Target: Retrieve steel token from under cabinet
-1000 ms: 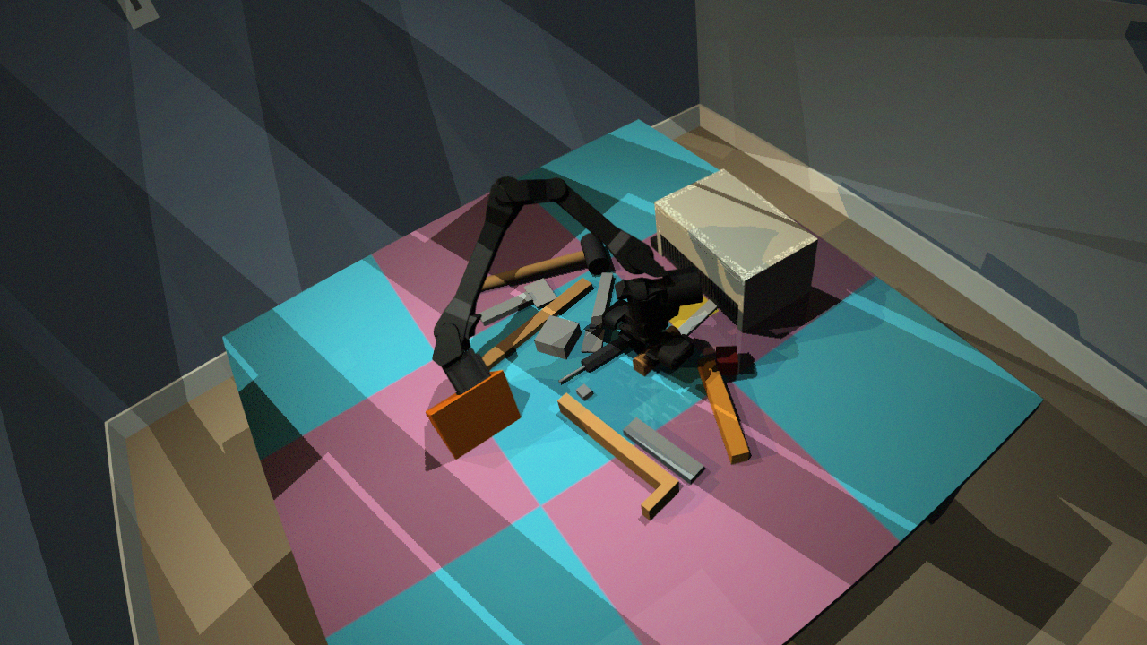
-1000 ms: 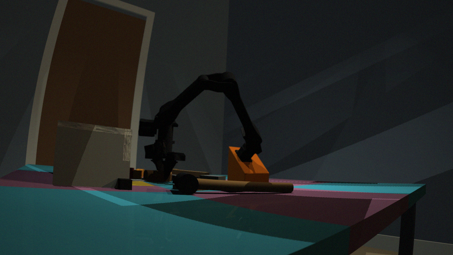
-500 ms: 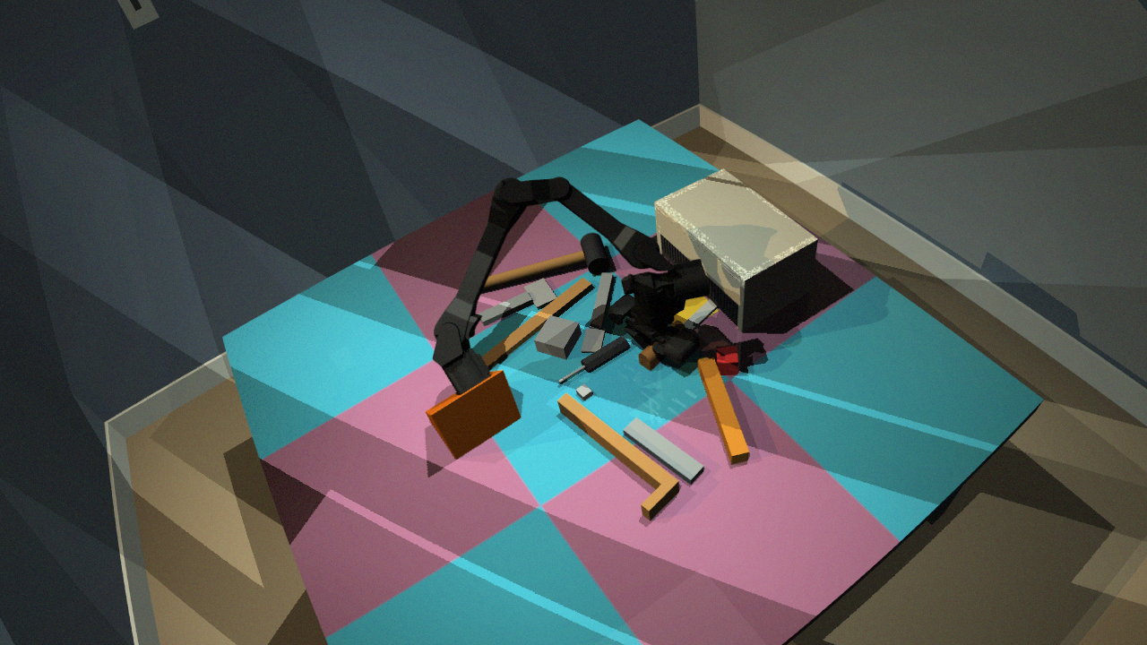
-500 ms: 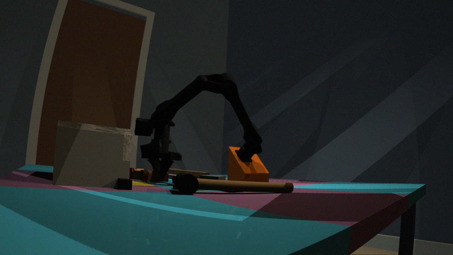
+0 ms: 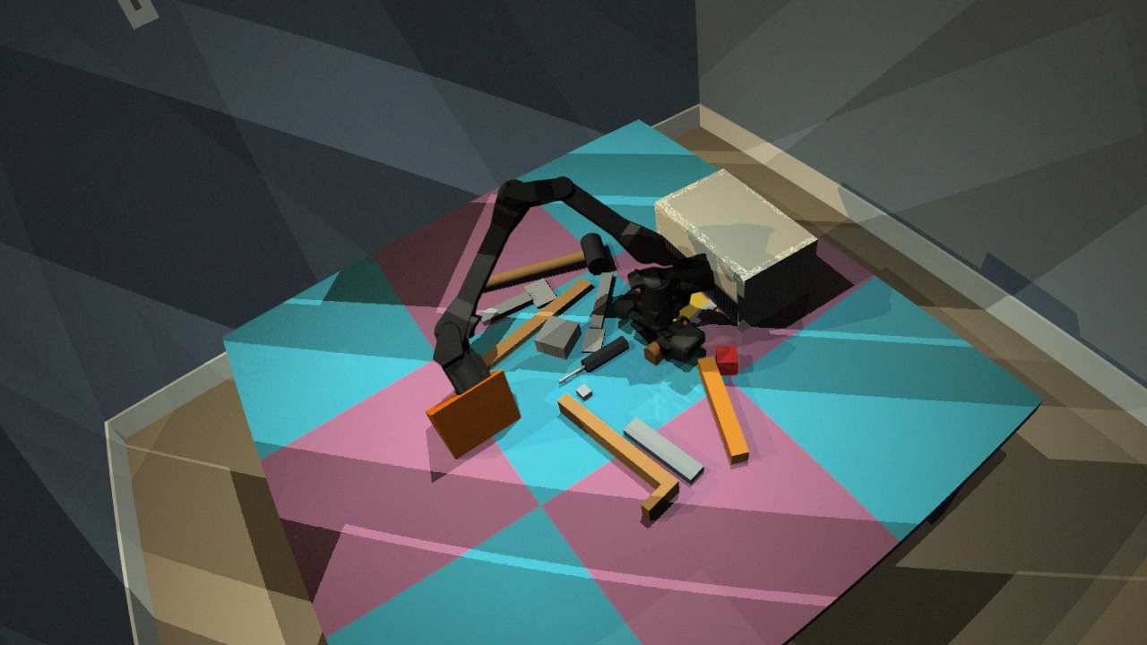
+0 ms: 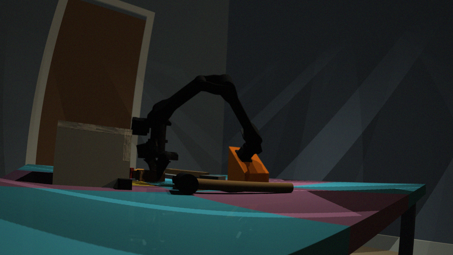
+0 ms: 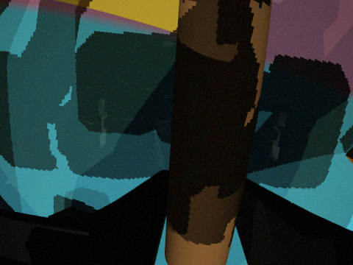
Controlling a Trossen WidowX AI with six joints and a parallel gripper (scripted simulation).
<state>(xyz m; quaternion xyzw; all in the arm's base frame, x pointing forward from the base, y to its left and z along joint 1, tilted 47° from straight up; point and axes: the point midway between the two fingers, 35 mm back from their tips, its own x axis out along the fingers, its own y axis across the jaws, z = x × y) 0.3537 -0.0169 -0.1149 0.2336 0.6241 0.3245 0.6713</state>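
My gripper tip is now 180 mm past the small grey cube and 20 mm to the right of it. Also, from my gripper tip: orange bar: 190 mm to the right, 10 mm behind, 10 mm above; then screwdriver: 130 mm behind, 70 mm to the left; then red cube: 110 mm to the right, 70 mm ahead, 10 mm above.
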